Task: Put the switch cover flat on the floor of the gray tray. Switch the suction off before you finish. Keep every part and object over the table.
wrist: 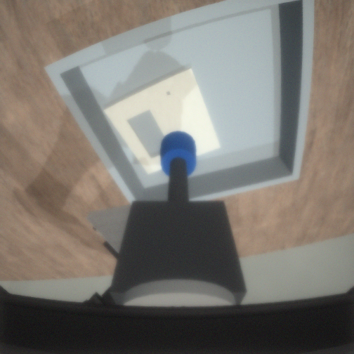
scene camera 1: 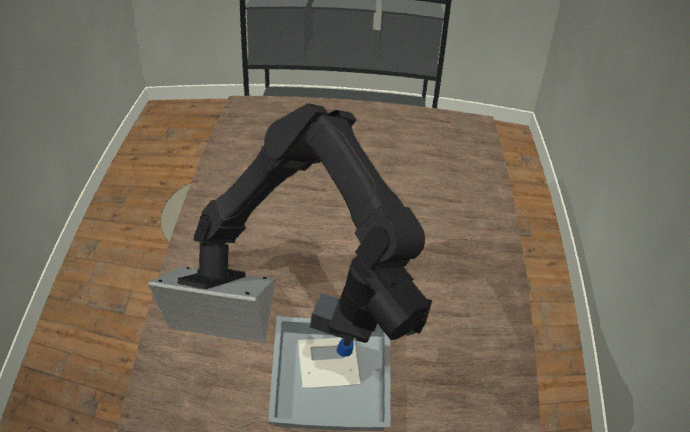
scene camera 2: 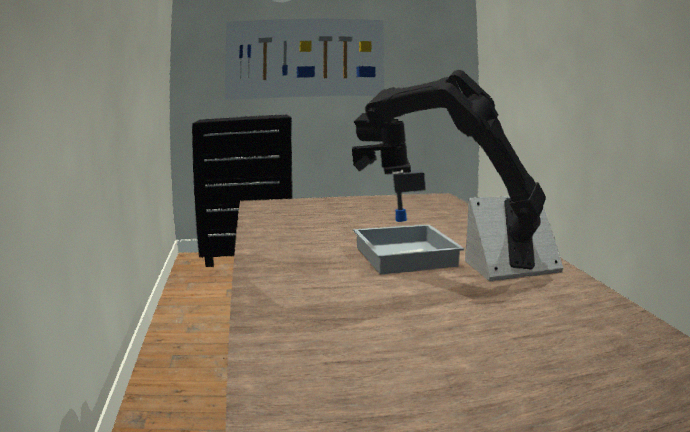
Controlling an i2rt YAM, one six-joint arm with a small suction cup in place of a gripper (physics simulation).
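Observation:
The switch cover [scene camera 1: 328, 373] [wrist: 200, 120], a cream plate with a rectangular opening and small screw holes, lies flat on the floor of the gray tray [scene camera 1: 336, 407] [scene camera 2: 420, 262] [wrist: 240, 60]. In the second scene view a thin pale part of the cover [scene camera 2: 409, 250] shows over the tray's near wall. My gripper, a blue suction cup [scene camera 1: 345, 348] [scene camera 2: 400, 215] [wrist: 178, 150], is open and empty. It hangs above the tray's rim height, apart from the cover. In the wrist view the cup and its stem hide one edge of the cover.
The arm's gray wedge-shaped base block [scene camera 1: 213, 310] [scene camera 2: 486, 244] stands on the wooden table [scene camera 1: 458, 356] [scene camera 2: 407, 356] beside the tray. A black drawer cabinet [scene camera 2: 244, 167] stands behind the table. A metal-framed rack [scene camera 1: 244, 50] stands beyond the table's far end.

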